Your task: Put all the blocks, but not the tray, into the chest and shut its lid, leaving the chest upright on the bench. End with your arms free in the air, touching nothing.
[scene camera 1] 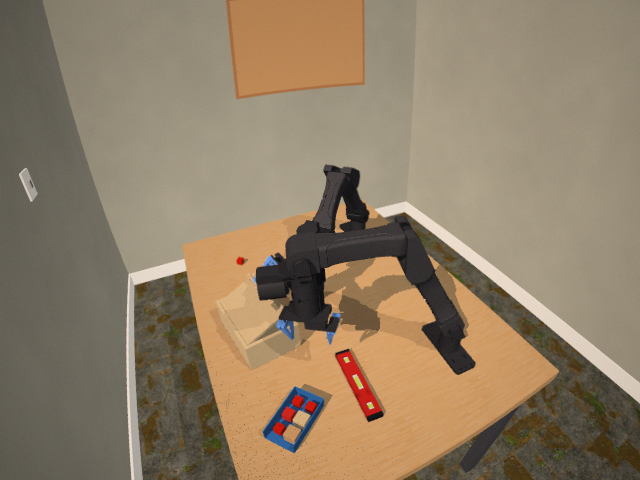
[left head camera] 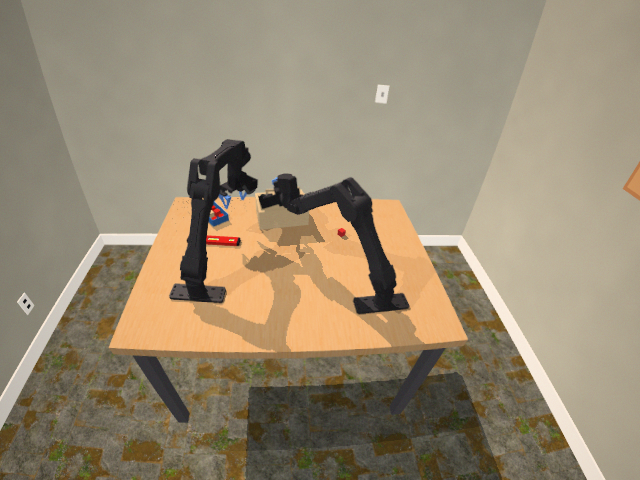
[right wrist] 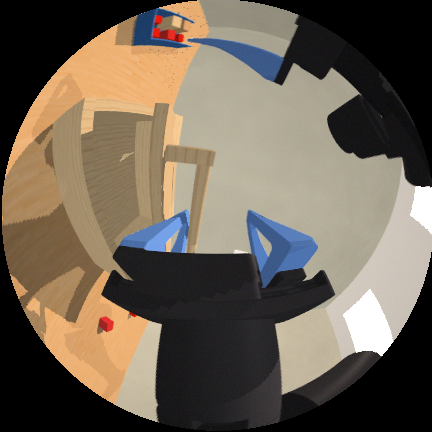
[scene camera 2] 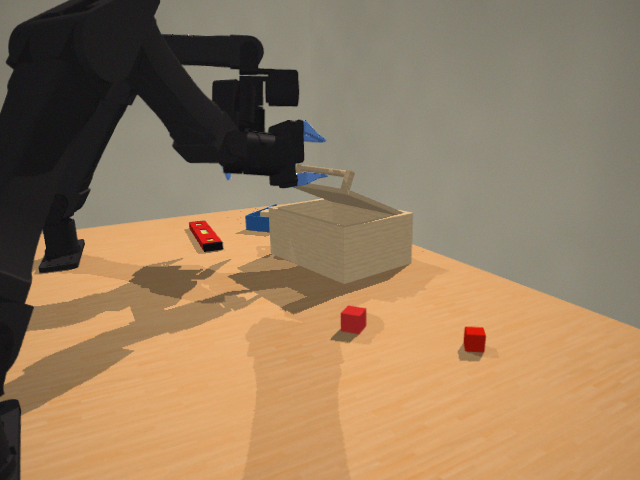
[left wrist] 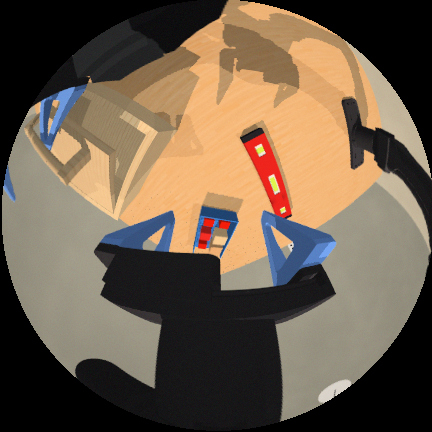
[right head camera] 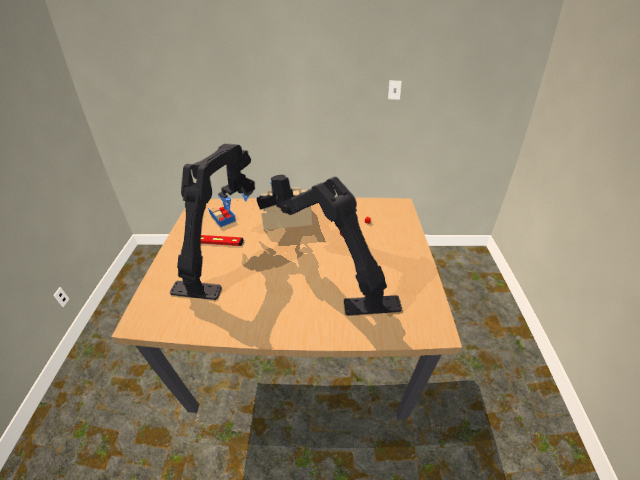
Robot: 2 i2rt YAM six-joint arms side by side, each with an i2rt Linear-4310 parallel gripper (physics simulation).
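Seen in the pictures: left gripper, fingertip midpoint: (scene camera 1: 311,341) (left head camera: 234,204) (scene camera 2: 250,180) (left wrist: 217,214) (right head camera: 237,205); right gripper, fingertip midpoint: (scene camera 1: 256,288) (right wrist: 217,214) (scene camera 2: 324,158); left arm's base, link origin: (scene camera 1: 447,346) (left head camera: 197,293) (scene camera 2: 64,256) (left wrist: 354,134) (right head camera: 195,290); right arm's base, link origin: (left head camera: 381,304) (right head camera: 372,306).
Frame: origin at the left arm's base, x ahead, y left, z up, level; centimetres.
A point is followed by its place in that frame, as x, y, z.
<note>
The wooden chest (left head camera: 284,219) @(42.5, -28.6, 4.3) (scene camera 1: 268,351) @(49.5, -15.2, 4.4) (scene camera 2: 310,237) @(43.1, -30.8, 6.0) (right wrist: 70,175) @(41.1, -23.2, 6.4) stands upright, its lid tilted partly open. My right gripper (scene camera 2: 325,158) @(48.4, -25.6, 18.9) (right wrist: 217,214) @(48.4, -25.6, 18.9) is partly open at the lid handle (scene camera 2: 323,169) @(47.0, -27.9, 17.3) (right wrist: 201,180) @(45.4, -22.3, 17.1); the handle bar runs between its fingers, ungripped. My left gripper (left head camera: 235,202) @(39.1, -7.3, 13.4) (scene camera 1: 311,340) @(39.1, -7.3, 13.4) is wide open and empty above the table beside the chest. The blue tray (scene camera 1: 281,443) @(53.4, 10.6, 0.3) (scene camera 2: 257,222) @(42.4, 1.3, 2.1) holds several red blocks (scene camera 1: 288,414) @(49.6, 4.8, 2.7) and tan blocks (scene camera 1: 301,417) @(47.0, 7.0, 3.4). Two red blocks (scene camera 2: 353,320) @(38.7, -55.5, 1.8) (scene camera 2: 474,339) @(48.9, -66.0, 1.6) lie loose on the table.
A red spirit level (left head camera: 224,240) @(29.2, -4.0, 1.4) (right head camera: 219,240) @(28.5, -0.3, 1.8) (scene camera 1: 357,382) @(29.8, 1.1, 1.3) (scene camera 2: 205,235) @(29.3, -3.1, 1.6) (left wrist: 267,170) @(29.9, -2.7, 1.6) lies on the table near the tray. In scene camera 1 it is to the right of the tray, below my left gripper. Both arms reach in close together over the chest side.
</note>
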